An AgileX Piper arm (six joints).
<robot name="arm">
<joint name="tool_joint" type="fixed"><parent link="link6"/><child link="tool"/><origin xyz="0 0 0" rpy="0 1.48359 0"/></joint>
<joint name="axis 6" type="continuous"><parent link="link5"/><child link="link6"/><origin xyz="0.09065 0 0.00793" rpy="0 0 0"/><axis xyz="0.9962 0 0.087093"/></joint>
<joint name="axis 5" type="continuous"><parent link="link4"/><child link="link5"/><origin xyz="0 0 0" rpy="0 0 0"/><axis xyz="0 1 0"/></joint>
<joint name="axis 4" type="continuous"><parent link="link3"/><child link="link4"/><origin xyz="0.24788 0 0.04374" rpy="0 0 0"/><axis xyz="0.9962 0 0.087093"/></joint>
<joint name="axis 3" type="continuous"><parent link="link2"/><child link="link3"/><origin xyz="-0.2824 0 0.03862" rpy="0 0 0"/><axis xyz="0 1 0"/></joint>
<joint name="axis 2" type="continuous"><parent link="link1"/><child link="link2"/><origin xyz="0 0 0" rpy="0 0 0"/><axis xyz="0 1 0"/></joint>
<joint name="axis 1" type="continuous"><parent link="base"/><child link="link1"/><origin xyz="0 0 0.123" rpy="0 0 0"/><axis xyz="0 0 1"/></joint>
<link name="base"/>
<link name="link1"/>
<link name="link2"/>
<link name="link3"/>
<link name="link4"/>
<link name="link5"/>
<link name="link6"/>
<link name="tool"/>
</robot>
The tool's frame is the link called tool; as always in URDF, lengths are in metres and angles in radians. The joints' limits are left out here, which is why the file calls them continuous.
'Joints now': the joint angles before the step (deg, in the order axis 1, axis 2, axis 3, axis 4, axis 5, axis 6). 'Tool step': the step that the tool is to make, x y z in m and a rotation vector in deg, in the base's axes. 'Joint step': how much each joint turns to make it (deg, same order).
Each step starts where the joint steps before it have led.
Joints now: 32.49, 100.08, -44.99, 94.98, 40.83, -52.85
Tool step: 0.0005, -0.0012, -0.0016, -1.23, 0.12, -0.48
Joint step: -0.01, -0.01, 0.01, -1.07, -1.11, 1.06
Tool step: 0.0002, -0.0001, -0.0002, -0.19, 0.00, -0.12
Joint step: 0.01, 0.01, -0.02, -0.13, -0.21, 0.17
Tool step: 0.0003, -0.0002, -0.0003, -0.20, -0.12, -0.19
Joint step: 0.01, 0.00, 0.01, 0.04, -0.30, -0.05
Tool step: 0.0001, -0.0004, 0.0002, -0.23, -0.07, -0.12
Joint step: -0.02, -0.11, 0.01, -0.26, -0.25, 0.24
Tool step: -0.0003, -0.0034, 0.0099, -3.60, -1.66, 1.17
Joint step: 0.01, -2.26, -1.17, -8.60, -2.11, 6.49
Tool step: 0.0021, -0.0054, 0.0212, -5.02, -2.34, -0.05
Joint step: 0.00, -3.74, -2.74, -14.91, -2.17, 13.46
